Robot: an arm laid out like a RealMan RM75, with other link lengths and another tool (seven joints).
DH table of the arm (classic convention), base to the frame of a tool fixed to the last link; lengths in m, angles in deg. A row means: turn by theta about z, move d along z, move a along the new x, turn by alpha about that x. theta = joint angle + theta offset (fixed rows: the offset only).
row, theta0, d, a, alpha
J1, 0, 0.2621, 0, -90
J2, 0, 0, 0, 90
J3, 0, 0.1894, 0, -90
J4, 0, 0, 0, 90
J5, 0, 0.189, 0, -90
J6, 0, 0, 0, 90
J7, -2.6, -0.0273, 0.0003, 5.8
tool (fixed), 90, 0.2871, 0, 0
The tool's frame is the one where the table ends.
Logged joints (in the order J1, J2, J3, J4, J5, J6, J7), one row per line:
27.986, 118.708, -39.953, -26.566, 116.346, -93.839, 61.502
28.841, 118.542, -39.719, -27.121, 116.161, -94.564, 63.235
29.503, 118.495, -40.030, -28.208, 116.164, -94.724, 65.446
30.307, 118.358, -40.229, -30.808, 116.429, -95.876, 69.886
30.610, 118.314, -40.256, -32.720, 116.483, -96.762, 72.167
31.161, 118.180, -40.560, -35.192, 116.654, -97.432, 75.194
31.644, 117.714, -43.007, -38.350, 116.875, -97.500, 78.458
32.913, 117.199, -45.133, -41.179, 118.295, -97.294, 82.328
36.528, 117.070, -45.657, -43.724, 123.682, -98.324, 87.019
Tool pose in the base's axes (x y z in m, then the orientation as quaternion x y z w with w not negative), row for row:
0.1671, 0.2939, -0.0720, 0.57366, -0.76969, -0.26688, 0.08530
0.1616, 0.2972, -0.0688, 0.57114, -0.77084, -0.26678, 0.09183
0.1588, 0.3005, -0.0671, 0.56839, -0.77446, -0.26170, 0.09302
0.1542, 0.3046, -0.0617, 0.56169, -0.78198, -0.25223, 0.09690
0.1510, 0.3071, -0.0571, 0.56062, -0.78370, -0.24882, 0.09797
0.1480, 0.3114, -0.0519, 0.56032, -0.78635, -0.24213, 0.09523
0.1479, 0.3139, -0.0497, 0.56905, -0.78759, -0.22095, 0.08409
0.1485, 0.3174, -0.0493, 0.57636, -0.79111, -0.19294, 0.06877
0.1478, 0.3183, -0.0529, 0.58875, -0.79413, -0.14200, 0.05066
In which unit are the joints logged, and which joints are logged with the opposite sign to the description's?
The joints are logged in degrees. Opposite sign: J5.
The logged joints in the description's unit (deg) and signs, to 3 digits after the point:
27.986, 118.708, -39.953, -26.566, -116.346, -93.839, 61.502
28.841, 118.542, -39.719, -27.121, -116.161, -94.564, 63.235
29.503, 118.495, -40.030, -28.208, -116.164, -94.724, 65.446
30.307, 118.358, -40.229, -30.808, -116.429, -95.876, 69.886
30.610, 118.314, -40.256, -32.720, -116.483, -96.762, 72.167
31.161, 118.180, -40.560, -35.192, -116.654, -97.432, 75.194
31.644, 117.714, -43.007, -38.350, -116.875, -97.500, 78.458
32.913, 117.199, -45.133, -41.179, -118.295, -97.294, 82.328
36.528, 117.070, -45.657, -43.724, -123.682, -98.324, 87.019

